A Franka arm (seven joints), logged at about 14 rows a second.
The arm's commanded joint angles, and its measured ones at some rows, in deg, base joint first. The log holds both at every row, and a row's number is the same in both.
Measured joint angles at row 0:
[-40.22, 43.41, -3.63, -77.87, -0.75, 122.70, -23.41]
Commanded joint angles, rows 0 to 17:
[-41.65, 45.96, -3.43, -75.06, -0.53, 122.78, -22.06]
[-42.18, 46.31, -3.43, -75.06, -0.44, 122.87, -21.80]
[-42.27, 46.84, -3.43, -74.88, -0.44, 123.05, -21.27]
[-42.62, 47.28, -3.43, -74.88, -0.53, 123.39, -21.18]
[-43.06, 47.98, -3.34, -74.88, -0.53, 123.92, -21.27]
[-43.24, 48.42, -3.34, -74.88, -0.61, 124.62, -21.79]
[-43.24, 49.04, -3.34, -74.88, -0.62, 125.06, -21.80]
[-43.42, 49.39, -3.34, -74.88, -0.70, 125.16, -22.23]
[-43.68, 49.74, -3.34, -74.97, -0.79, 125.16, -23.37]
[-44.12, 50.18, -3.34, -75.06, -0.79, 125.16, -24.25]
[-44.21, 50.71, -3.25, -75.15, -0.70, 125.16, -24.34]
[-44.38, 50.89, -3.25, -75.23, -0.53, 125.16, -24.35]
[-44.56, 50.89, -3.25, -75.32, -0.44, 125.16, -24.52]
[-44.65, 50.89, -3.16, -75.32, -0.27, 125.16, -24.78]
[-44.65, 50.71, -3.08, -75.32, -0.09, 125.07, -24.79]
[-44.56, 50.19, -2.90, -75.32, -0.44, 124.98, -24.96]
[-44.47, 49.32, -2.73, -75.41, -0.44, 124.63, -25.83]
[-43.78, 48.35, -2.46, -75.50, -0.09, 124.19, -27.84]
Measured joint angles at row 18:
[-44.05, 50.16, -3.25, -75.76, -0.75, 124.96, -24.80]
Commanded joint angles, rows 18 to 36:
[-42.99, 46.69, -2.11, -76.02, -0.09, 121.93, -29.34]
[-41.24, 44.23, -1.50, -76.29, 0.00, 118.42, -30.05]
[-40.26, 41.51, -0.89, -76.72, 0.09, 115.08, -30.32]
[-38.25, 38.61, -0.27, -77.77, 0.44, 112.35, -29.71]
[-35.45, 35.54, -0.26, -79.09, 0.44, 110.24, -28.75]
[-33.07, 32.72, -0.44, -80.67, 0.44, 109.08, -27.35]
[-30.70, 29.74, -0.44, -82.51, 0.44, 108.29, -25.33]
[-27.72, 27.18, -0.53, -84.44, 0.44, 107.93, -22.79]
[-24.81, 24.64, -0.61, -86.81, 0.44, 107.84, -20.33]
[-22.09, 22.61, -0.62, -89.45, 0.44, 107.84, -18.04]
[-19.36, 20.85, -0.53, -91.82, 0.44, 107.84, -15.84]
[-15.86, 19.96, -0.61, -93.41, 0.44, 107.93, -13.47]
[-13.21, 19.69, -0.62, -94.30, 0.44, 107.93, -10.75]
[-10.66, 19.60, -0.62, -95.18, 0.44, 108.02, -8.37]
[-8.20, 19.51, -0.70, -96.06, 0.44, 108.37, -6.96]
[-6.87, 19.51, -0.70, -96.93, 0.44, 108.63, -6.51]
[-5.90, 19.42, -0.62, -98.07, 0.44, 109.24, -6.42]
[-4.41, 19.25, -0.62, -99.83, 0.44, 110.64, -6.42]
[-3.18, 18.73, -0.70, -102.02, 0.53, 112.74, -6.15]
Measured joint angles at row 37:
[-4.80, 21.25, 0.20, -96.90, -0.35, 109.17, -6.19]
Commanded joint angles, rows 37 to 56:
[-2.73, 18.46, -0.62, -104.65, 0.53, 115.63, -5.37]
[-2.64, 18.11, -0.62, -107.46, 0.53, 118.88, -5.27]
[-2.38, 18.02, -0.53, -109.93, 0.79, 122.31, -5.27]
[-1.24, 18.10, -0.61, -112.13, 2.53, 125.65, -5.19]
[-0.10, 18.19, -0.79, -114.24, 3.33, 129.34, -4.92]
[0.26, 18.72, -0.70, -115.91, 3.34, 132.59, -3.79]
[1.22, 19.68, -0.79, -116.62, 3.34, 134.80, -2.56]
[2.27, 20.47, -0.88, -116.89, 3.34, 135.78, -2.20]
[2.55, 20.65, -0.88, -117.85, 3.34, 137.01, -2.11]
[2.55, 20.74, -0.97, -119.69, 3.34, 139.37, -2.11]
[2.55, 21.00, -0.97, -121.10, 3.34, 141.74, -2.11]
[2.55, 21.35, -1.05, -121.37, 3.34, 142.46, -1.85]
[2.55, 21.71, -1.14, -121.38, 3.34, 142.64, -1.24]
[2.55, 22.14, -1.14, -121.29, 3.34, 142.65, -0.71]
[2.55, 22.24, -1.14, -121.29, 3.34, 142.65, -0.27]
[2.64, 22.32, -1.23, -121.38, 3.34, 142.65, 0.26]
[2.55, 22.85, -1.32, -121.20, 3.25, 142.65, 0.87]
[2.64, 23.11, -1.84, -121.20, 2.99, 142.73, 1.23]
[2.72, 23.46, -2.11, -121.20, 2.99, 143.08, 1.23]
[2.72, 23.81, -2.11, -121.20, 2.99, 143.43, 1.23]
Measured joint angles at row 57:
[1.93, 23.28, -1.24, -120.85, 2.27, 141.83, 0.47]
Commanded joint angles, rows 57 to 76:
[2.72, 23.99, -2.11, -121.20, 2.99, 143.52, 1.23]
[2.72, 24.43, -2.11, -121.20, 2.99, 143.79, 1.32]
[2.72, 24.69, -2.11, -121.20, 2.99, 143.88, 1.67]
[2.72, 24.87, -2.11, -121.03, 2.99, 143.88, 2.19]
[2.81, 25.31, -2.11, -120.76, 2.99, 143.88, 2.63]
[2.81, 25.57, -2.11, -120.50, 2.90, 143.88, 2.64]
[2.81, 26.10, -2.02, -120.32, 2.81, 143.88, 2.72]
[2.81, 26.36, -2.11, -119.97, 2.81, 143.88, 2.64]
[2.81, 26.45, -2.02, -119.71, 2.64, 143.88, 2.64]
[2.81, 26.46, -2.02, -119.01, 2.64, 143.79, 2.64]
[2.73, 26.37, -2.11, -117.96, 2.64, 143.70, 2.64]
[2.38, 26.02, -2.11, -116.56, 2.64, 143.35, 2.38]
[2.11, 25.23, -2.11, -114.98, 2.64, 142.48, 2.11]
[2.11, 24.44, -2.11, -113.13, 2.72, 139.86, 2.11]
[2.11, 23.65, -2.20, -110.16, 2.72, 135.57, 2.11]
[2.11, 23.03, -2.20, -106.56, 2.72, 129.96, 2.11]
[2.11, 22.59, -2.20, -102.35, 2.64, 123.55, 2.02]
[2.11, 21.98, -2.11, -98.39, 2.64, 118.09, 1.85]
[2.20, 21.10, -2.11, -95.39, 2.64, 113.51, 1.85]
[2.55, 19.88, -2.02, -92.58, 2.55, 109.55, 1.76]
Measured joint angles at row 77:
[1.97, 21.54, -1.92, -98.03, 2.27, 117.13, 1.70]
